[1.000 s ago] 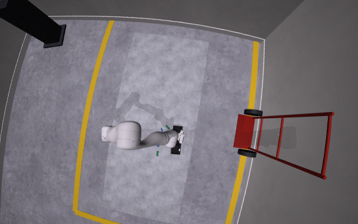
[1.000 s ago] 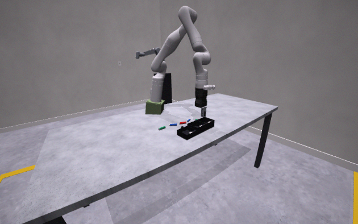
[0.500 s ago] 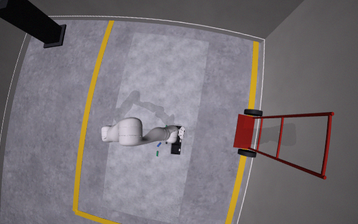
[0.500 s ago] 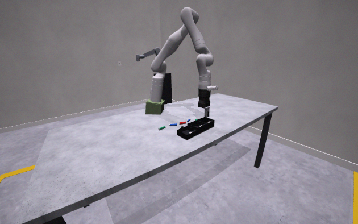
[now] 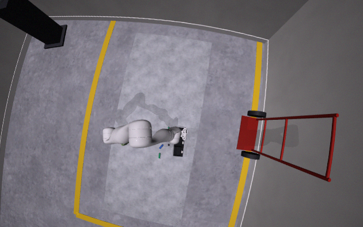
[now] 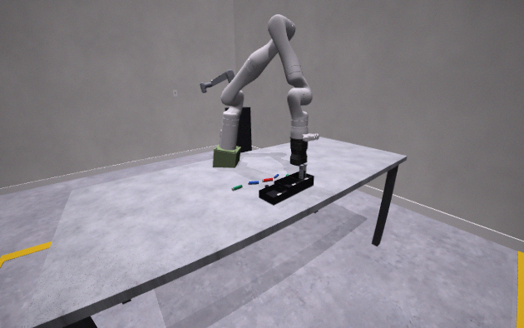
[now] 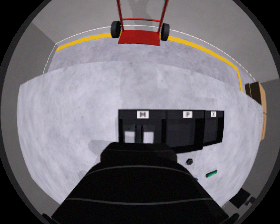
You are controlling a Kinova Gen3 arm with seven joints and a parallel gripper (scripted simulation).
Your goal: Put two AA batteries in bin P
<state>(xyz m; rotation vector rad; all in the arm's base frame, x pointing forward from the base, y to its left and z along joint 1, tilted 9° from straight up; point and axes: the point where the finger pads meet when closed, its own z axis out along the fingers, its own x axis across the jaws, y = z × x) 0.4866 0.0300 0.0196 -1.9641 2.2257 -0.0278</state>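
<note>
Now: the red battery 150 mm behind my hand, 70 mm to the right of it and 40 mm below it. Also, from my hand: small dark thing 110 mm behind, 120 mm to the right, 50 mm below; then black bin 10 mm behind, 90 mm to the right, 30 mm below.
</note>
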